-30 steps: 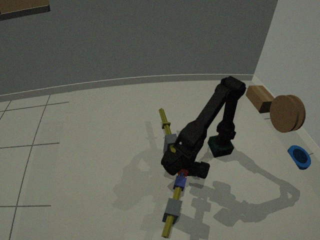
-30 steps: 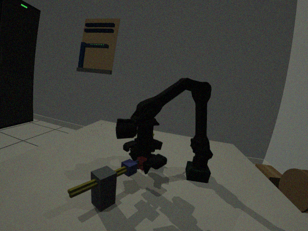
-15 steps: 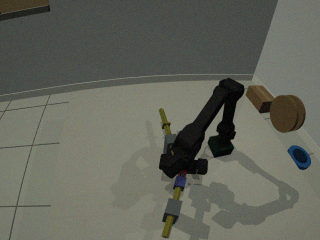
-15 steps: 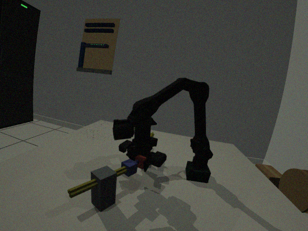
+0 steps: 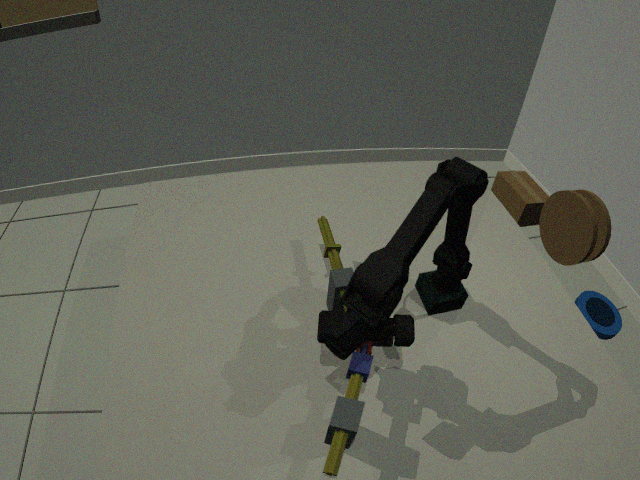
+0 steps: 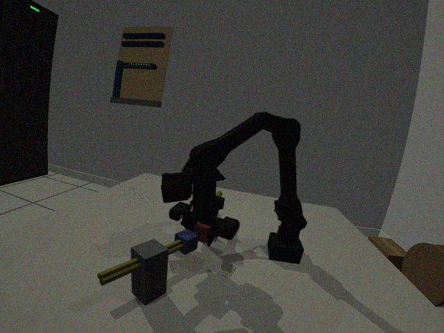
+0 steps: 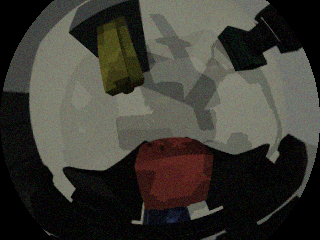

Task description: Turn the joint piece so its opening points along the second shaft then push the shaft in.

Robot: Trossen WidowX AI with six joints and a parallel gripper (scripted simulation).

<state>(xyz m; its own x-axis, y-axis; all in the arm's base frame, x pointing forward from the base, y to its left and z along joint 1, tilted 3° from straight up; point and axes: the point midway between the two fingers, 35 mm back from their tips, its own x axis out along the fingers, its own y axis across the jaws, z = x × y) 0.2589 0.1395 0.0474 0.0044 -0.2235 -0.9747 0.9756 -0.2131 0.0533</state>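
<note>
My gripper tip is 4 cm below the red joint piece and 1 cm to the right of it.
</note>
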